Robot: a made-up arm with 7 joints. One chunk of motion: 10 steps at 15 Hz.
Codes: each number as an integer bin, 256 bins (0 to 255) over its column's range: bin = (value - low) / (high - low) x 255, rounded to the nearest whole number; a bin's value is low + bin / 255 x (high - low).
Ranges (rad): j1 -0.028..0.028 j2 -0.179..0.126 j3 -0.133..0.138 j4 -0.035..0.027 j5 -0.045..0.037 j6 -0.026..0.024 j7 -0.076..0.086
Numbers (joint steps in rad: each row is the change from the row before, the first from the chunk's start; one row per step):
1: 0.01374 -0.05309 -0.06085 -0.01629 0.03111 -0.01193 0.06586
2: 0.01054 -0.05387 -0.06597 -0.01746 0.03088 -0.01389 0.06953
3: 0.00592 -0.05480 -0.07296 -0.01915 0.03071 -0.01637 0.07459
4: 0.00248 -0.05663 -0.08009 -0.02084 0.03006 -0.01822 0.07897
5: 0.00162 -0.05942 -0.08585 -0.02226 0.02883 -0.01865 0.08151
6: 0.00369 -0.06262 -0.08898 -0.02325 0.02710 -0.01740 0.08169
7: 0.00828 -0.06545 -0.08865 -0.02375 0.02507 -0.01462 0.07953
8: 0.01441 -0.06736 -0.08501 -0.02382 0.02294 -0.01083 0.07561
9: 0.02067 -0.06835 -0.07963 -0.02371 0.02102 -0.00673 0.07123
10: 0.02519 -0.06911 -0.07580 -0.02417 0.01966 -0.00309 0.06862
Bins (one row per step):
1: 190 105 68 77 237 72 223
2: 175 105 63 72 236 62 229
3: 154 104 56 65 235 49 237
4: 139 102 50 58 233 40 244
5: 135 100 44 52 230 37 248
6: 144 97 41 48 224 44 248
7: 165 95 42 46 218 58 245
8: 193 93 45 46 211 77 239
9: 222 93 50 46 205 98 232
10: 242 92 54 45 201 117 228

